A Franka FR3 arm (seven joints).
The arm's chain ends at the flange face. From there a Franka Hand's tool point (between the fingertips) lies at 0.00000 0.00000 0.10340 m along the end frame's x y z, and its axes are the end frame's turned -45 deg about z.
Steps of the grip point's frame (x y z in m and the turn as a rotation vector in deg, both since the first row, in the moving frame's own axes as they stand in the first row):
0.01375, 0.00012, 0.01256, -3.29, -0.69, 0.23
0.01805, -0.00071, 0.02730, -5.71, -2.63, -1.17
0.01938, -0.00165, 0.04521, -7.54, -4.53, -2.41
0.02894, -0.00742, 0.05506, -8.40, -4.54, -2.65
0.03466, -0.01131, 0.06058, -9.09, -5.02, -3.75
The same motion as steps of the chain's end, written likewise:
0.00650, -0.01472, 0.01274, -2.81, 1.84, 0.23
0.00823, -0.02385, 0.02792, -5.90, 2.18, -1.17
0.00839, -0.03013, 0.04643, -8.53, 2.13, -2.41
0.00993, -0.04203, 0.05649, -9.15, 2.73, -2.65
0.01076, -0.05023, 0.06227, -9.98, 2.88, -3.75

